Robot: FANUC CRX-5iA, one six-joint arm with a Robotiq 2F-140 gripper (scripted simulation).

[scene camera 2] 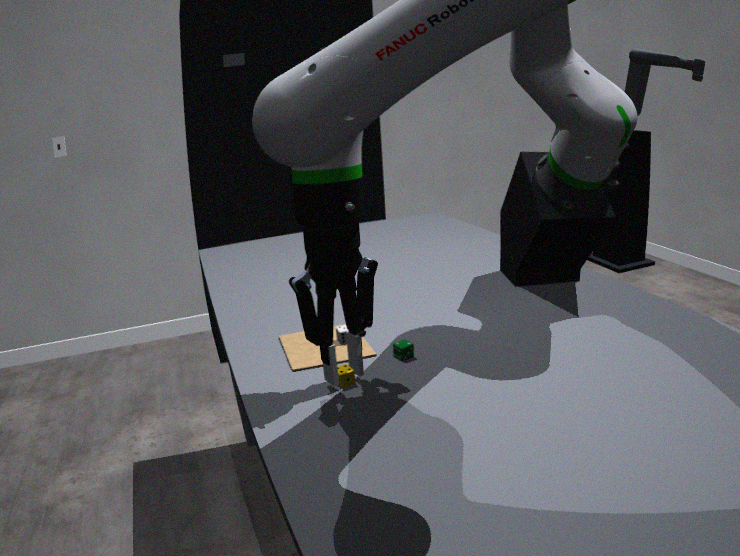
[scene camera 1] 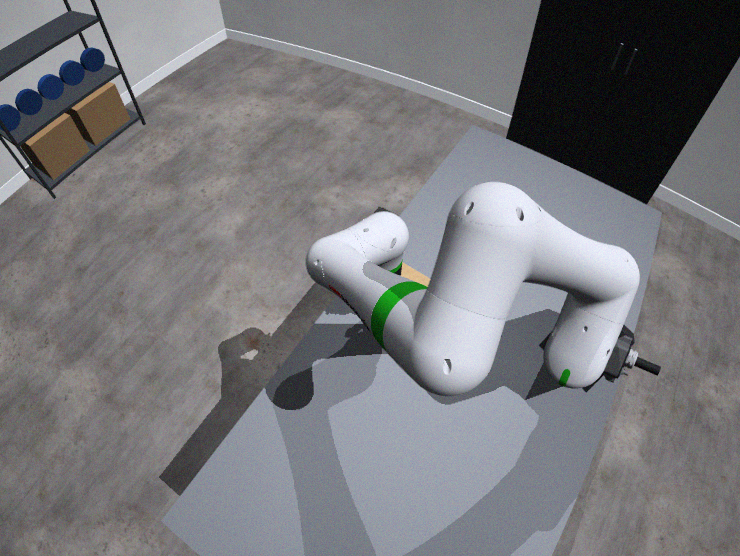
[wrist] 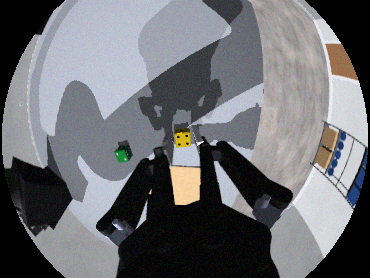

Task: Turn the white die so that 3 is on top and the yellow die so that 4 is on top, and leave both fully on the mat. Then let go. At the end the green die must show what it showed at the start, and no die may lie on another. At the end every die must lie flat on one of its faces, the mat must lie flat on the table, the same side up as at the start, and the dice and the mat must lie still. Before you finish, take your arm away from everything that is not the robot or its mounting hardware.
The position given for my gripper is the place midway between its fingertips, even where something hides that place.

Note:
I see my gripper [scene camera 2: 344,377] and a tan mat [scene camera 2: 302,354].
The tan mat is seen too in the wrist view [wrist: 186,179]. My gripper also shows in the wrist view [wrist: 182,136].

